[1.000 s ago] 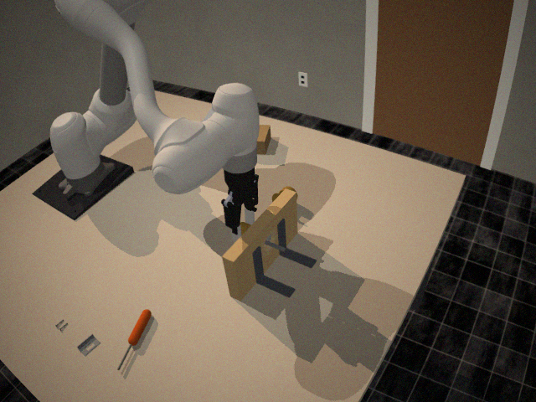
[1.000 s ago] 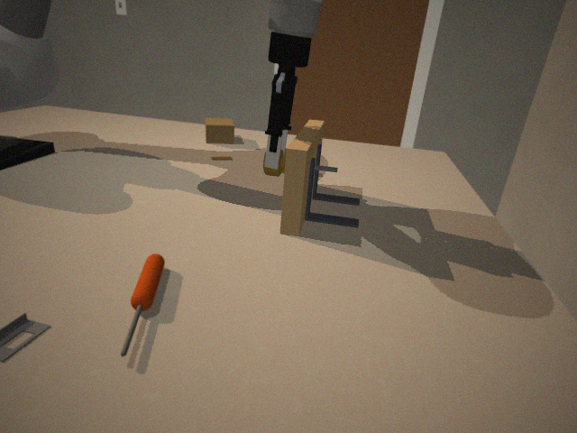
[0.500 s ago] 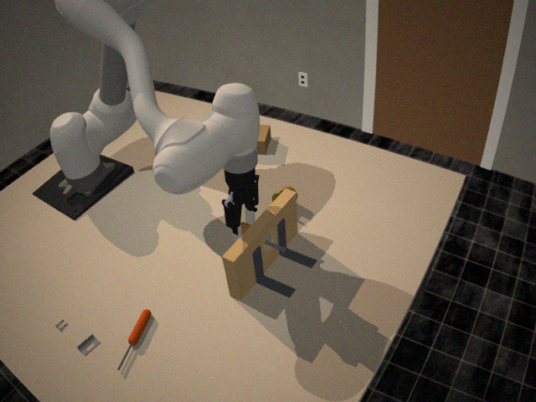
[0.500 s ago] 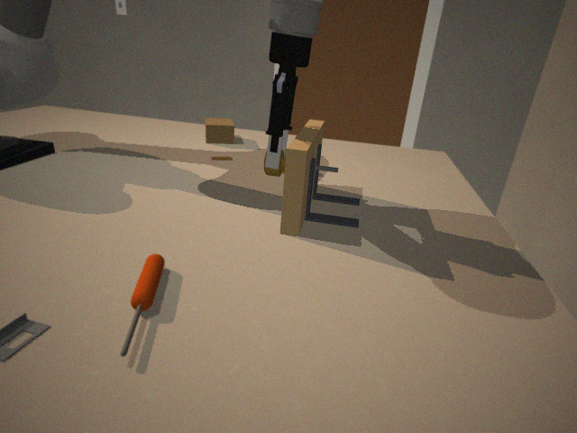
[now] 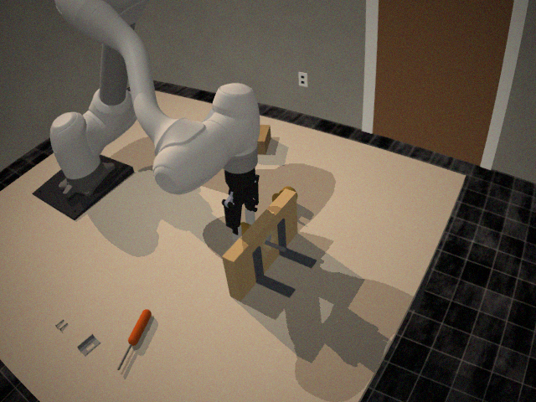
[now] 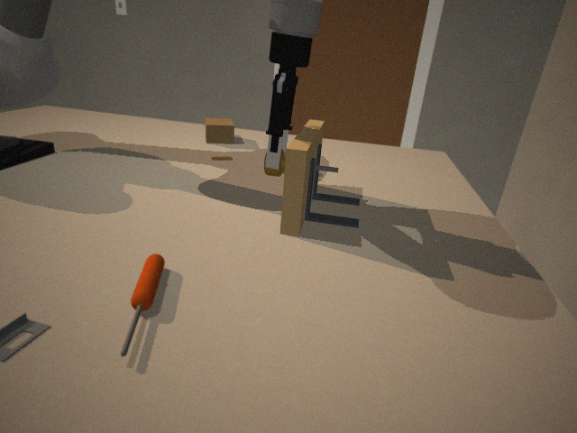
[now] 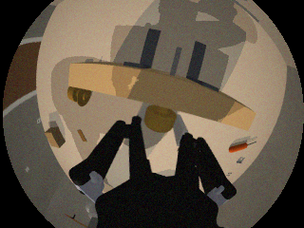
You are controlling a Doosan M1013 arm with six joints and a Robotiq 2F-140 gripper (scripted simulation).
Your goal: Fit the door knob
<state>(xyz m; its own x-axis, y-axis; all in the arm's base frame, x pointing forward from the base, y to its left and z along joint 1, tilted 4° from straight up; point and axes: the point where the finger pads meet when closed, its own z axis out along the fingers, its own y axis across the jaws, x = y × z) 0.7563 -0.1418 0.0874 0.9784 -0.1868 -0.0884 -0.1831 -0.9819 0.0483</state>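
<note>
Now: the brass door knob 40 mm ahead of my hand, 30 mm below it and 10 mm to the right of it. Also, from my hand: brass round piece (240 mm to the left, 90 mm below, 30 mm ahead); then latch socket (60 mm ahead, 30 mm below, 10 mm to the right); then upright wooden board (60 mm ahead, 30 mm below, 10 mm to the right).
</note>
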